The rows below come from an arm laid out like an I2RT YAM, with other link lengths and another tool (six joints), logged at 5 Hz.
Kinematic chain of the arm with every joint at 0, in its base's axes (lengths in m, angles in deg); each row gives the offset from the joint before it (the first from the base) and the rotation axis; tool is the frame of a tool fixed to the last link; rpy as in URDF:
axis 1: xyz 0 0 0.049 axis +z
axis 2: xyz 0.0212 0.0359 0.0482 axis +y
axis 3: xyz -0.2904 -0.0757 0 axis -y
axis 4: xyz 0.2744 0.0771 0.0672 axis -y
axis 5: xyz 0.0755 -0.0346 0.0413 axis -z
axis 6: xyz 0.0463 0 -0.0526 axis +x
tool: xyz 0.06 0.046 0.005 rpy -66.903 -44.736 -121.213
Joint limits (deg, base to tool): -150..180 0..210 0..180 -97..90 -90..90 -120..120
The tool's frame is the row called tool.
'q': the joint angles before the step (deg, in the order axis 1, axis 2, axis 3, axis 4, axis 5, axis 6). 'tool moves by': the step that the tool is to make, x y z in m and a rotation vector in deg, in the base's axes. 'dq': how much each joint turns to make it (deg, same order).
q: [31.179 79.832 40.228 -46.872 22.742 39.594]
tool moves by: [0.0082 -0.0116 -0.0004 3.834 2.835 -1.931]
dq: [-5.686 0.404 0.457 0.538 -4.962 -3.654]
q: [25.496 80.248 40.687 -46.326 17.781 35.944]
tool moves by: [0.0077 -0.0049 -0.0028 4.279 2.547 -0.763]
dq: [-4.219 1.565 0.634 1.128 -5.181 -3.191]
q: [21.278 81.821 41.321 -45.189 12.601 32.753]
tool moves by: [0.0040 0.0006 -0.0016 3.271 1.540 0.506]
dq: [-1.998 1.214 0.481 0.842 -3.783 -2.261]
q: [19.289 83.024 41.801 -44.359 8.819 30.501]
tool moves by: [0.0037 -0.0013 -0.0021 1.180 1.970 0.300]
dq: [-1.442 1.833 1.142 -0.576 -1.857 -1.638]
